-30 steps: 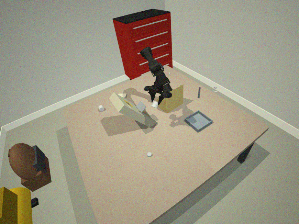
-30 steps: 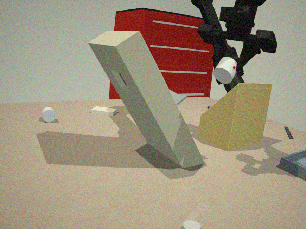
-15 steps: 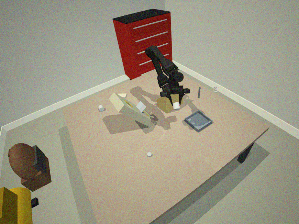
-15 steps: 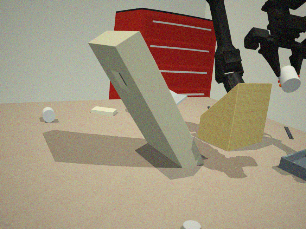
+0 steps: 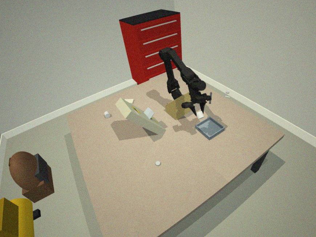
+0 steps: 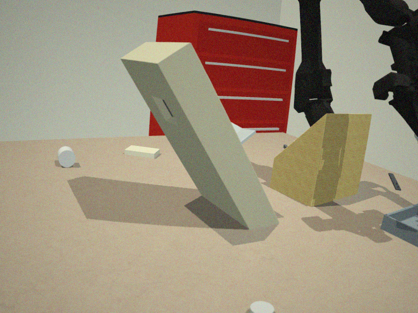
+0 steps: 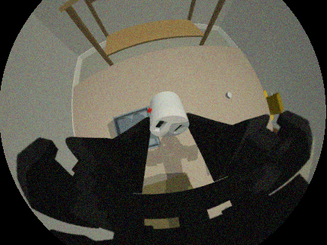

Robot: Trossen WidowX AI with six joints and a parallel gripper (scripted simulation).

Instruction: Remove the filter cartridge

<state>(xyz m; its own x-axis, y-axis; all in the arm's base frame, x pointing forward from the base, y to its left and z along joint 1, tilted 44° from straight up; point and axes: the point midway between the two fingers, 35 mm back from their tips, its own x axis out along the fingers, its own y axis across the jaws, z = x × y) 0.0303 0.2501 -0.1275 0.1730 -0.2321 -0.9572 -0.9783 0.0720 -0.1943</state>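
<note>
The grey tray is 11 cm behind my gripper tip, 1 cm to the right of it and 20 cm below it. Round my gripper tip: service panel 28 cm ahead, 28 cm to the right, 6 cm below; round white filter cartridge right at my gripper tip; pale bracket 23 cm ahead, 28 cm to the right, 8 cm below.
</note>
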